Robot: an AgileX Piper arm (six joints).
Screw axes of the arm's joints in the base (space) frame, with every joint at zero. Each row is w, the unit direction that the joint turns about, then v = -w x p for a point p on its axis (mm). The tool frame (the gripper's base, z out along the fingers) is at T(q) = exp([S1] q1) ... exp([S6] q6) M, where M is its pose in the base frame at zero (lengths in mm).
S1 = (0, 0, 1, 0.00, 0.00, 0.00)
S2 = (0, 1, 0, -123.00, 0.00, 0.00)
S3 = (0, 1, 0, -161.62, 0.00, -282.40)
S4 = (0.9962, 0, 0.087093, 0.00, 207.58, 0.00)
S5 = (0, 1, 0, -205.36, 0.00, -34.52)
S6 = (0.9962, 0, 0.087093, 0.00, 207.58, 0.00)
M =
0.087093 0 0.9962 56.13
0 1 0 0.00
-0.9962 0 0.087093 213.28
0 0 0 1
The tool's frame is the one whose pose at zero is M.
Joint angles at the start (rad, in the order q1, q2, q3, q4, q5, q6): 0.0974, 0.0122, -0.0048, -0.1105, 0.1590, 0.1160
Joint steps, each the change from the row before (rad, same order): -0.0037, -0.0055, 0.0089, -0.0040, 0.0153, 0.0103; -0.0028, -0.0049, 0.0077, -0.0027, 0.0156, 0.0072; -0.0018, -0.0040, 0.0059, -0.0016, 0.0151, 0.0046; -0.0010, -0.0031, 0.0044, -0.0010, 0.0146, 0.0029; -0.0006, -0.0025, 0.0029, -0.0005, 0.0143, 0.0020; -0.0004, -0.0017, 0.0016, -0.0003, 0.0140, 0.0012; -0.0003, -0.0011, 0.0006, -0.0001, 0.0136, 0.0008; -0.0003, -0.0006, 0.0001, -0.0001, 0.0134, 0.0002; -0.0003, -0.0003, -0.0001, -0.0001, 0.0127, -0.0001; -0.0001, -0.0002, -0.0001, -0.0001, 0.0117, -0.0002
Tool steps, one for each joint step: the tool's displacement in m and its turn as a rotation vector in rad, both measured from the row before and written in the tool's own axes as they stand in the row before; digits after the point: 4 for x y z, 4 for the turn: 0.0041, -0.0005, 0.0001, 0.0062, 0.0185, 0.0066; 0.0037, -0.0004, 0.0001, 0.0053, 0.0182, 0.0048; 0.0031, -0.0003, 0.0001, 0.0042, 0.0168, 0.0032; 0.0026, -0.0003, 0.0001, 0.0033, 0.0157, 0.0020; 0.0021, -0.0002, 0.0000, 0.0027, 0.0145, 0.0016; 0.0017, -0.0002, 0.0000, 0.0025, 0.0137, 0.0010; 0.0014, -0.0002, 0.0000, 0.0023, 0.0129, 0.0008; 0.0012, -0.0002, 0.0000, 0.0022, 0.0127, 0.0002; 0.0011, -0.0002, 0.0000, 0.0021, 0.0122, -0.0001; 0.0010, -0.0002, 0.0000, 0.0018, 0.0113, -0.0003
